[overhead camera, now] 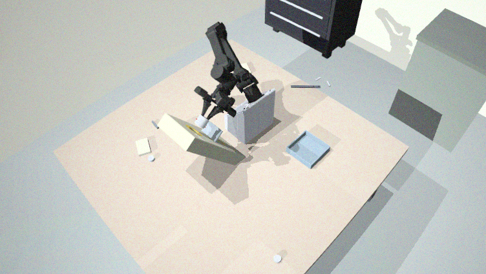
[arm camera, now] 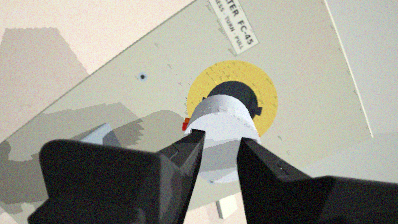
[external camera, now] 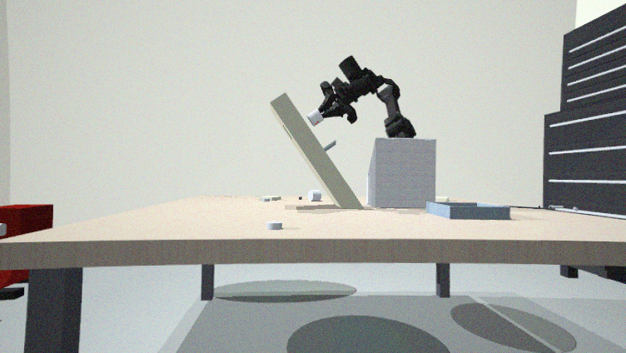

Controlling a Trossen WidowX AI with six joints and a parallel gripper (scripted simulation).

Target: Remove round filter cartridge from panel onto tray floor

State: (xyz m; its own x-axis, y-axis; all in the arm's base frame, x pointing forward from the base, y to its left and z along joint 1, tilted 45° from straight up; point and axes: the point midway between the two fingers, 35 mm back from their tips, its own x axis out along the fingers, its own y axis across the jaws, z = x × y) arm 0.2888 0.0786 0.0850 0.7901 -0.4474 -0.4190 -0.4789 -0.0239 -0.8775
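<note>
Now: gripper tip 10 mm short of the white round filter cartridge and 10 mm above it. The rest, counted from my gripper tip: blue-grey tray 370 mm behind, 300 mm below, 290 mm to the left.
</note>
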